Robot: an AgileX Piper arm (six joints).
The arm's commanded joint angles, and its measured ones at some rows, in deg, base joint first. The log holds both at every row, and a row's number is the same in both.
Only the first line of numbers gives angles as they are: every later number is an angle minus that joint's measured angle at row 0.
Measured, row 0: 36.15, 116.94, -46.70, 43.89, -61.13, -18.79
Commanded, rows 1 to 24: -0.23, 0.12, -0.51, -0.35, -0.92, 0.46; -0.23, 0.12, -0.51, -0.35, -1.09, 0.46; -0.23, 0.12, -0.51, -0.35, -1.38, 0.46; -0.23, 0.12, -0.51, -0.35, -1.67, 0.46; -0.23, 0.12, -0.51, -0.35, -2.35, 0.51; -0.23, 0.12, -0.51, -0.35, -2.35, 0.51; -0.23, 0.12, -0.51, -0.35, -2.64, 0.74; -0.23, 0.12, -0.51, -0.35, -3.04, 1.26; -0.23, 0.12, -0.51, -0.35, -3.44, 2.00; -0.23, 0.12, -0.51, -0.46, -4.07, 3.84; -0.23, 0.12, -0.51, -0.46, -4.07, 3.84; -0.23, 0.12, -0.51, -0.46, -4.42, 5.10; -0.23, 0.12, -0.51, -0.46, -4.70, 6.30; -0.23, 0.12, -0.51, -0.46, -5.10, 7.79; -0.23, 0.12, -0.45, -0.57, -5.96, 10.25; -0.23, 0.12, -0.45, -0.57, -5.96, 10.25; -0.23, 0.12, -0.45, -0.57, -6.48, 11.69; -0.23, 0.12, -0.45, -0.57, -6.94, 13.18; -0.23, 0.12, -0.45, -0.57, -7.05, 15.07; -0.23, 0.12, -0.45, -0.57, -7.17, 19.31; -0.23, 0.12, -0.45, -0.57, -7.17, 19.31; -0.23, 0.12, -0.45, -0.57, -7.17, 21.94; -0.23, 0.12, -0.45, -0.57, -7.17, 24.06; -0.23, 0.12, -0.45, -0.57, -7.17, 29.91
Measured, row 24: 0.12, 0.80, 0.23, -0.46, -2.98, 21.48
